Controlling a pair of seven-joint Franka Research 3 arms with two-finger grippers.
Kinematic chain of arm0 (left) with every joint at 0, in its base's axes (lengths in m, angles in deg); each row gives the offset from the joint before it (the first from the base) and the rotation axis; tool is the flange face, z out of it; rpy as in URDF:
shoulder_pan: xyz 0 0 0.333 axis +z
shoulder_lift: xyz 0 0 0 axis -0.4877 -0.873 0
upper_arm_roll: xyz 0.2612 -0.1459 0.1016 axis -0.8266 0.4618 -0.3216
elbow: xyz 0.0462 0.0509 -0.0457 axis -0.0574 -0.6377 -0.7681
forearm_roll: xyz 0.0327 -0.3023 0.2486 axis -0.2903 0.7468 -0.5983
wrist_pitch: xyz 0 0 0 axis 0.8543 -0.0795 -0.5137
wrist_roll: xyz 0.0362 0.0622 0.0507 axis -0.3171 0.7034 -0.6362
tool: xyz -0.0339 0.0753 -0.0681 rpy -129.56 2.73 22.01
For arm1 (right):
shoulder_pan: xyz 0 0 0.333 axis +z
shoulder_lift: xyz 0 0 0 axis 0.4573 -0.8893 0
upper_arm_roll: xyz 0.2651 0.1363 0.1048 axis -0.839 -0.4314 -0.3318
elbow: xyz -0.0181 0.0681 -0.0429 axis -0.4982 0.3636 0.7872
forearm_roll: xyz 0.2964 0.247 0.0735 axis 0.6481 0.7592 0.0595
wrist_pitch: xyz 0 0 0 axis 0.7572 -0.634 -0.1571
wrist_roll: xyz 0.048 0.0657 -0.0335 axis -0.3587 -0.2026 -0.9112
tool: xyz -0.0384 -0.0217 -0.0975 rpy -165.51 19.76 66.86
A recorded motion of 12 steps. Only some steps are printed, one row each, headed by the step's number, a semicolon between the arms.
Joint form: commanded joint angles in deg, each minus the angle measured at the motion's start. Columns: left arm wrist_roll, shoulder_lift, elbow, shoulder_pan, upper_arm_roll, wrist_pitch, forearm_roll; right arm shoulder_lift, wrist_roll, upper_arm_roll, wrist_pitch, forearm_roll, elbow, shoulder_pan.
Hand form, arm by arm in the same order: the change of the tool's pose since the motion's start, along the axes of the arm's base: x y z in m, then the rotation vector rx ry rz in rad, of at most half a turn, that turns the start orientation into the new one. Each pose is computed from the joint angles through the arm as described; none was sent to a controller.
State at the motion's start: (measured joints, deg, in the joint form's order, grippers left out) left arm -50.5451 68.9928 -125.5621 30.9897 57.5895 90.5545 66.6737; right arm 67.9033 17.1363 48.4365 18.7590 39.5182 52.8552 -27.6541
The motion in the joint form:
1: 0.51 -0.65 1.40 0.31 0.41 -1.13 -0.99; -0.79 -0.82 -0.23 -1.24 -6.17 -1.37 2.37
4: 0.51 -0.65 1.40 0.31 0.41 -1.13 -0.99; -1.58 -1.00 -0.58 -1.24 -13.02 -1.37 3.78
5: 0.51 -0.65 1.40 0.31 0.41 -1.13 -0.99; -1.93 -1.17 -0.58 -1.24 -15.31 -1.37 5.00
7: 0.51 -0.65 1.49 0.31 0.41 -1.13 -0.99; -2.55 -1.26 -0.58 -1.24 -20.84 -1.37 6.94
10: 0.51 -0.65 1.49 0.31 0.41 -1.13 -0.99; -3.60 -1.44 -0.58 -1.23 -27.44 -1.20 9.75
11: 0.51 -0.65 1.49 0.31 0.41 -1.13 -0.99; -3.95 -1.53 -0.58 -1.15 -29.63 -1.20 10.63
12: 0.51 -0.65 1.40 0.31 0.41 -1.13 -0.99; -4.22 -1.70 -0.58 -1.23 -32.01 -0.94 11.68
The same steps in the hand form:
1: 0.0016 0.0013 0.0034 0.0161 0.0062 -0.0100; 0.0003 0.0118 0.0028 -0.1048 -0.0035 0.0426
4: 0.0016 0.0013 0.0034 0.0161 0.0062 -0.0100; 0.0048 0.0152 -0.0019 -0.2216 -0.0102 0.0602
5: 0.0016 0.0013 0.0034 0.0161 0.0062 -0.0100; 0.0059 0.0227 -0.0039 -0.2607 -0.0128 0.0794
7: 0.0016 0.0013 0.0041 0.0161 0.0046 -0.0100; 0.0085 0.0314 -0.0060 -0.3552 -0.0243 0.1026
10: 0.0016 0.0013 0.0041 0.0161 0.0046 -0.0100; 0.0123 0.0480 -0.0117 -0.4687 -0.0359 0.1426
11: 0.0016 0.0013 0.0041 0.0161 0.0046 -0.0100; 0.0137 0.0533 -0.0128 -0.5059 -0.0428 0.1559
12: 0.0016 0.0013 0.0034 0.0161 0.0062 -0.0100; 0.0140 0.0600 -0.0149 -0.5478 -0.0459 0.1731

